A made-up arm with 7 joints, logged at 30 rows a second.
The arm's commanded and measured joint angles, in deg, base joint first. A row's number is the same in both.
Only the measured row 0 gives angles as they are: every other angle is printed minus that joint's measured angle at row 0.
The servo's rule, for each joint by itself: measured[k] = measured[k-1] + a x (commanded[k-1-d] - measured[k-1]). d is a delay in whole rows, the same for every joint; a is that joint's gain. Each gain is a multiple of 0.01, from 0.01 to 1. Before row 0 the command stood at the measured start. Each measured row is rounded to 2 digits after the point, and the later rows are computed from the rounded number. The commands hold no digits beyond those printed.
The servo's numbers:
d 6
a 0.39 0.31 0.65 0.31 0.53 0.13 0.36
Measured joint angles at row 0: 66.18 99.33 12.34 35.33 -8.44 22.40 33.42
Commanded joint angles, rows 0 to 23: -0.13 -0.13 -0.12 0.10 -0.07 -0.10 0.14; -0.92 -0.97 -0.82 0.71 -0.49 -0.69 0.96; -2.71 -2.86 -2.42 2.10 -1.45 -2.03 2.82; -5.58 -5.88 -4.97 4.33 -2.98 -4.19 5.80; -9.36 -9.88 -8.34 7.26 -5.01 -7.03 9.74; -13.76 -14.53 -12.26 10.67 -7.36 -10.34 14.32; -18.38 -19.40 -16.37 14.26 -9.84 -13.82 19.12; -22.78 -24.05 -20.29 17.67 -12.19 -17.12 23.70; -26.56 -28.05 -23.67 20.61 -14.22 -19.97 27.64; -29.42 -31.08 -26.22 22.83 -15.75 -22.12 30.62; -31.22 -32.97 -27.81 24.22 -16.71 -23.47 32.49; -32.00 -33.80 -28.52 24.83 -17.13 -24.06 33.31; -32.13 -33.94 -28.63 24.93 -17.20 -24.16 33.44; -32.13 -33.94 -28.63 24.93 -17.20 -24.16 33.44; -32.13 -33.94 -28.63 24.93 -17.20 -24.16 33.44; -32.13 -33.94 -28.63 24.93 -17.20 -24.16 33.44; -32.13 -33.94 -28.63 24.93 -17.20 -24.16 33.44; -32.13 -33.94 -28.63 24.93 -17.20 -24.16 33.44; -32.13 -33.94 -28.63 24.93 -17.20 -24.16 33.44; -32.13 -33.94 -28.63 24.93 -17.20 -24.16 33.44; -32.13 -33.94 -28.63 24.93 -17.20 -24.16 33.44; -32.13 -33.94 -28.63 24.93 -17.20 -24.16 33.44; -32.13 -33.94 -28.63 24.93 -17.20 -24.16 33.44; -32.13 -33.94 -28.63 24.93 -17.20 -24.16 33.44
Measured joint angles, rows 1 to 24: 0.00 0.00 0.00 0.00 0.00 0.00 0.00; 0.00 0.00 0.00 0.00 0.00 0.00 0.00; 0.00 0.00 0.00 0.00 0.00 0.00 0.00; 0.00 0.00 0.00 0.00 0.00 0.00 0.00; 0.00 0.00 0.00 0.00 0.00 0.00 0.00; 0.00 0.00 0.00 0.00 0.00 0.00 0.00; -0.05 -0.04 -0.08 0.03 -0.04 -0.01 0.05; -0.39 -0.33 -0.56 0.24 -0.28 -0.10 0.38; -1.29 -1.11 -1.77 0.82 -0.90 -0.35 1.26; -2.96 -2.59 -3.85 1.91 -2.00 -0.85 2.89; -5.46 -4.85 -6.77 3.57 -3.60 -1.65 5.36; -8.70 -7.85 -10.34 5.77 -5.59 -2.78 8.59; -12.48 -11.43 -14.26 8.40 -7.84 -4.22 12.38; -16.50 -15.34 -18.18 11.27 -10.15 -5.90 16.46; -20.42 -19.28 -21.75 14.17 -12.31 -7.73 20.48; -23.93 -22.94 -24.66 16.85 -14.13 -9.60 24.13; -26.77 -26.05 -26.71 19.13 -15.50 -11.40 27.14; -28.81 -28.45 -27.89 20.90 -16.36 -13.05 29.36; -30.10 -30.15 -28.37 22.15 -16.81 -14.49 30.83; -30.89 -31.32 -28.54 23.01 -17.02 -15.75 31.77; -31.37 -32.13 -28.60 23.61 -17.12 -16.84 32.37; -31.67 -32.69 -28.62 24.02 -17.16 -17.79 32.76; -31.85 -33.08 -28.63 24.30 -17.18 -18.62 33.00; -31.96 -33.35 -28.63 24.50 -17.19 -19.34 33.16
